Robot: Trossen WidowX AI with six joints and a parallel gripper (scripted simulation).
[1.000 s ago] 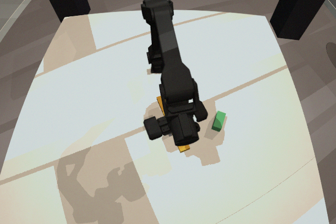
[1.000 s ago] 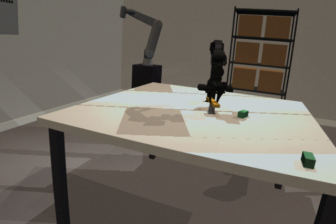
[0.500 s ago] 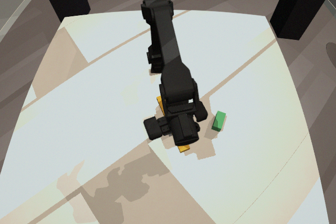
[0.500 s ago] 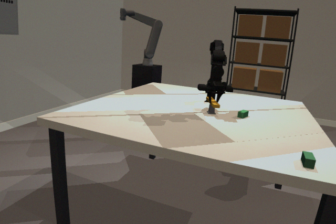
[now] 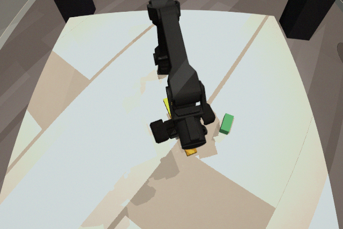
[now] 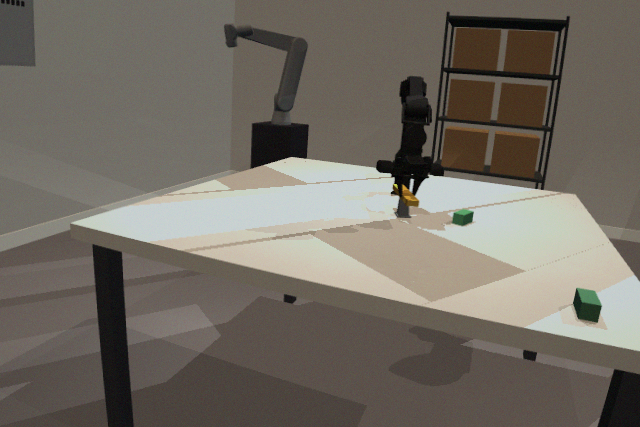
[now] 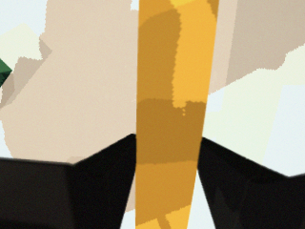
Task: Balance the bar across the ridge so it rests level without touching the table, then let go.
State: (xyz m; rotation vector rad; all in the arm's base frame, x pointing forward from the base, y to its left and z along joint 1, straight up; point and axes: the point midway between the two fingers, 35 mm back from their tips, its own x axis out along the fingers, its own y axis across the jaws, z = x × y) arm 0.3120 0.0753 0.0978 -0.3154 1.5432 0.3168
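My gripper tip is now 30 mm past the yellow bar and 10 mm to the left of it. From my gripper tip the other things lie so: dark green cube (430 mm ahead, 420 mm to the left, 50 mm below); then light green block (160 mm to the left, 50 mm below, 50 mm behind).
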